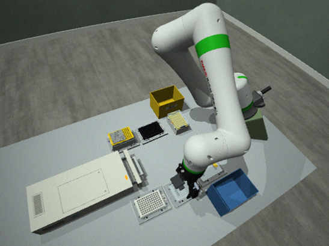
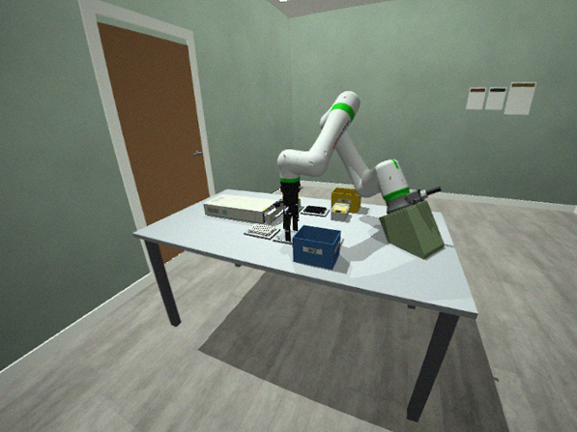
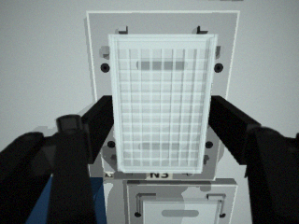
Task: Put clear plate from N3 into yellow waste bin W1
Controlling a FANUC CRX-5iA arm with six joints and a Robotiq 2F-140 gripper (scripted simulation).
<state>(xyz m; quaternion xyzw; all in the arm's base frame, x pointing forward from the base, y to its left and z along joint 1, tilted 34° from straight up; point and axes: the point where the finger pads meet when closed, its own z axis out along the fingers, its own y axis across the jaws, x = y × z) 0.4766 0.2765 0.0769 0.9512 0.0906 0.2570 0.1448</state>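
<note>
Now: the clear plate 20 mm below my hand. Also, from my hand: white plate: 180 mm ahead, 10 mm to the left, 20 mm below; blue bin: 190 mm behind, 110 mm to the left; slotted nest N3: 30 mm below.
</note>
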